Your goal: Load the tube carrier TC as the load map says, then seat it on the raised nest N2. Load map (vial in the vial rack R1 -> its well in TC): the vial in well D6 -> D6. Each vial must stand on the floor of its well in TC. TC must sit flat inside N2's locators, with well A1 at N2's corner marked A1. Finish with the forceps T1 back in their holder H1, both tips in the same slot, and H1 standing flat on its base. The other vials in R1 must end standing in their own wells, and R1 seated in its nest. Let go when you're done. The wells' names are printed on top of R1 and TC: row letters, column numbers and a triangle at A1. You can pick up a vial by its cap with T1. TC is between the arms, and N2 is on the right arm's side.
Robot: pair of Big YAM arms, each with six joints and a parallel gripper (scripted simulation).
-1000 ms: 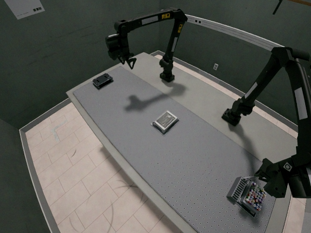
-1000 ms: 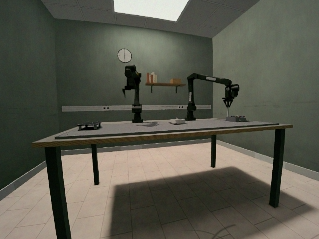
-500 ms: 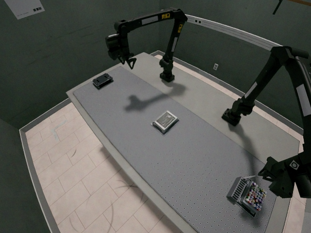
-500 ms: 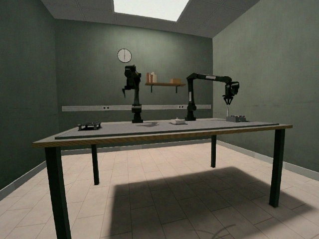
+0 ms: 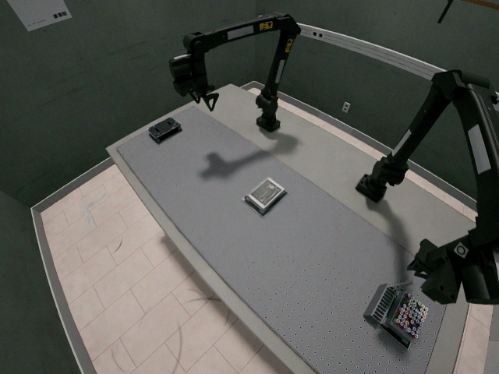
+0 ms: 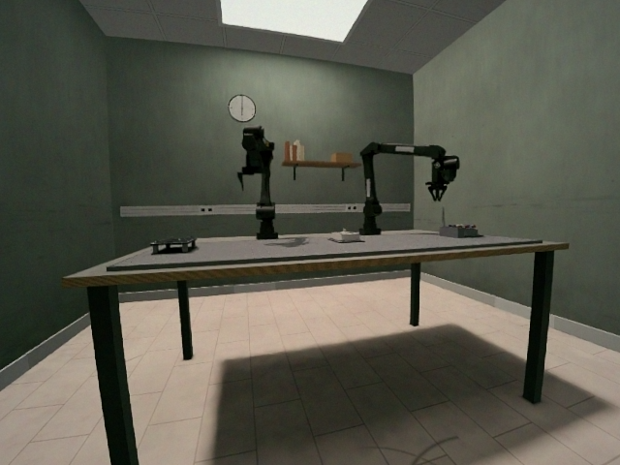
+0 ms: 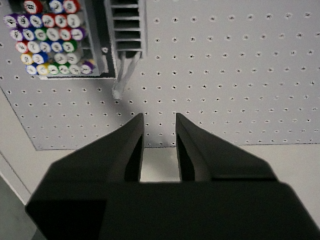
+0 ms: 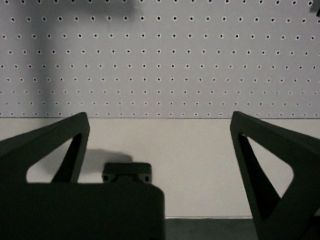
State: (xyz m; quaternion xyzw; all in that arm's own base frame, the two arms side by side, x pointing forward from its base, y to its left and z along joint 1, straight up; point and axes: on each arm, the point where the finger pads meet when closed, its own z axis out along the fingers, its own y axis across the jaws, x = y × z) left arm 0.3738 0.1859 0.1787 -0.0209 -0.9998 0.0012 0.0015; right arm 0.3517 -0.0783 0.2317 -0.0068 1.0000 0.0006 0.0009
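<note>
The tube carrier is 3 cm ahead of my right hand, 40 cm to the left of it and 22 cm below it. The rest, counted from my right hand: slotted holder 7 cm ahead, 96 cm to the left, 22 cm below; then black nest 12 cm ahead, 30 cm to the right, 20 cm below.
</note>
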